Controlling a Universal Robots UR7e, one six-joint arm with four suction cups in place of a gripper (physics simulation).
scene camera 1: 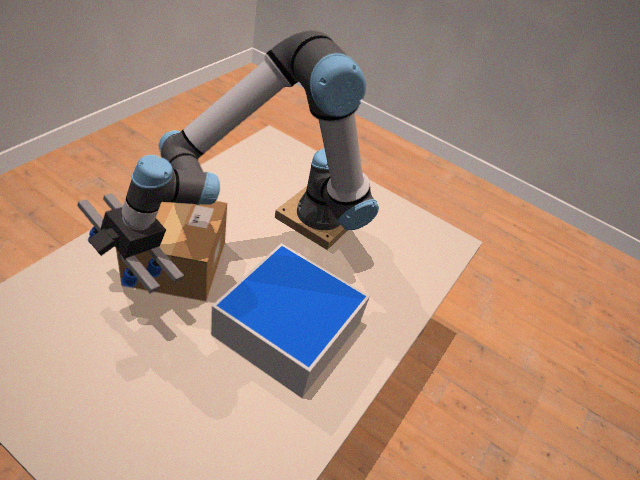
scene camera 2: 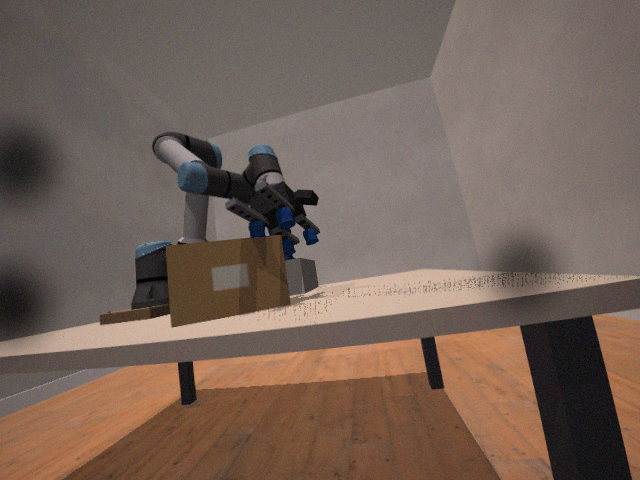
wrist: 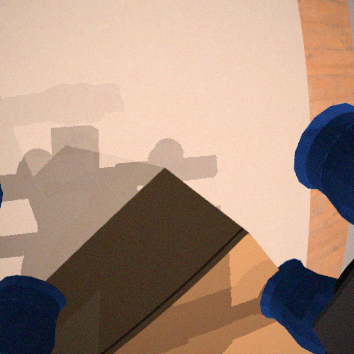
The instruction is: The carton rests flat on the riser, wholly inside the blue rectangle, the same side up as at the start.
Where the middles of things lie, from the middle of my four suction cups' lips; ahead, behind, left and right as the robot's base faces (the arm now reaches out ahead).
The brown cardboard carton (scene camera 2: 211, 280) is 15 cm behind my suction cup, 8 cm below it and 1 cm to the right of it. From my suction cup the other things lie so: grey riser with blue rectangle (scene camera 1: 289, 317) 35 cm to the left, 23 cm behind, 10 cm below.
